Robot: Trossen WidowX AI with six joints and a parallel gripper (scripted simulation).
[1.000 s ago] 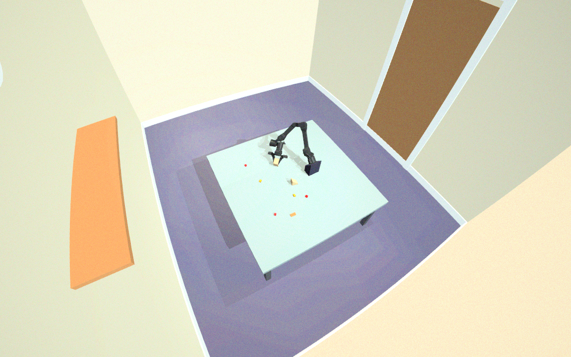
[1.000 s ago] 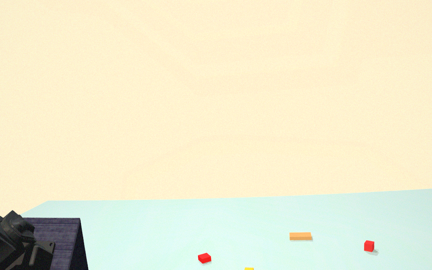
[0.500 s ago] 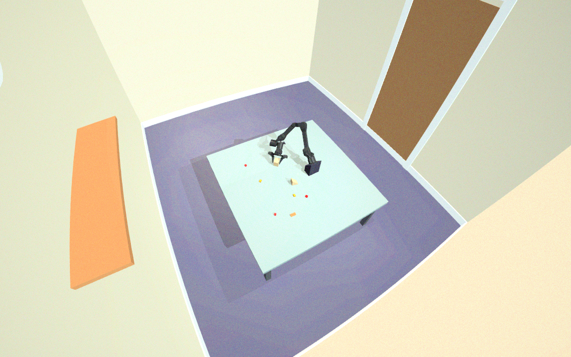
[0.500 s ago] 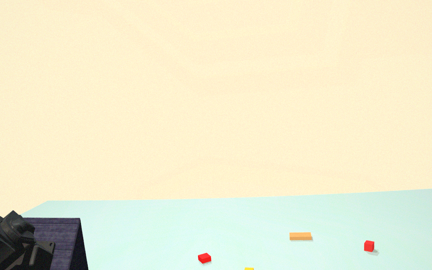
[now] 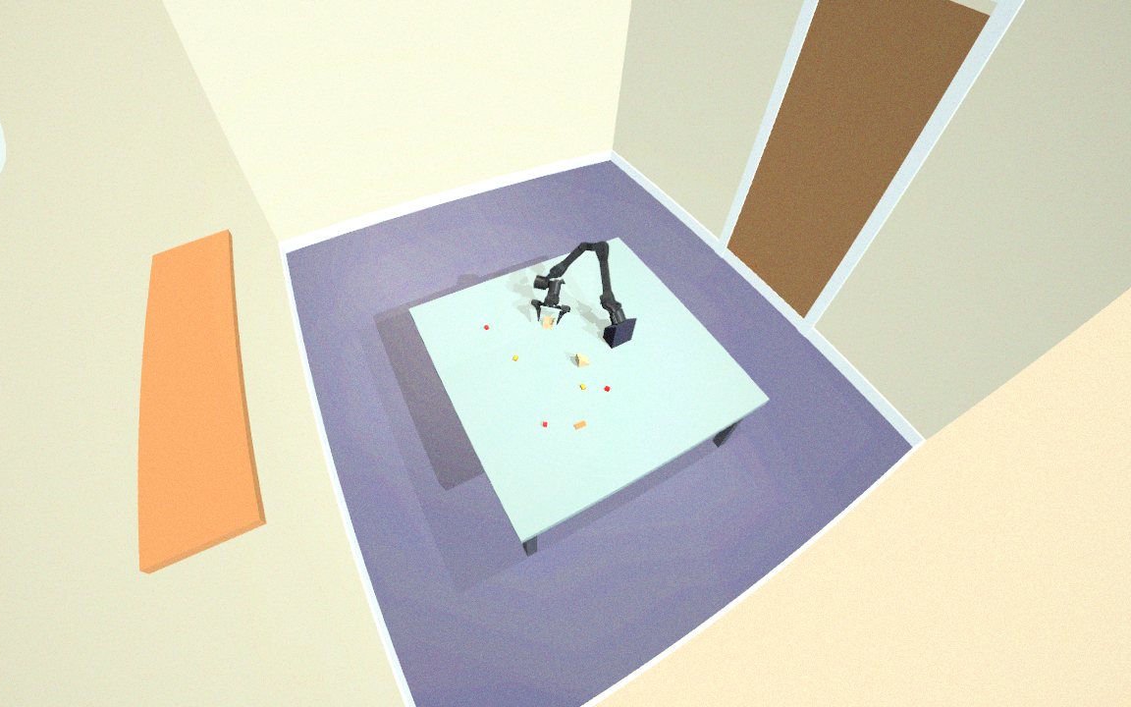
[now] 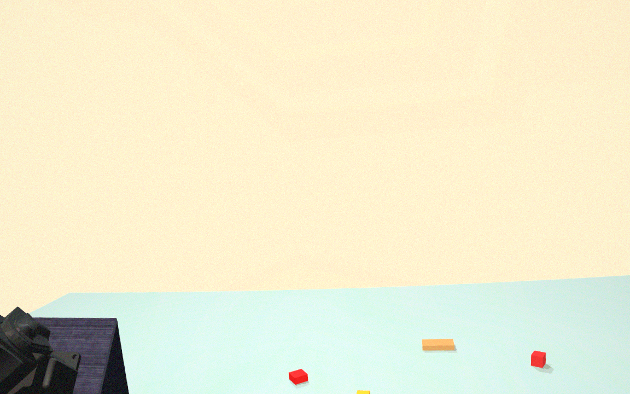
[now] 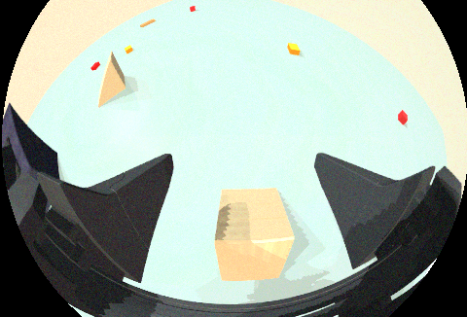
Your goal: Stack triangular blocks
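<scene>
The wooden triangular block lies 3 cm behind my gripper tip, 4 cm to the right of it and 3 cm below it.
</scene>
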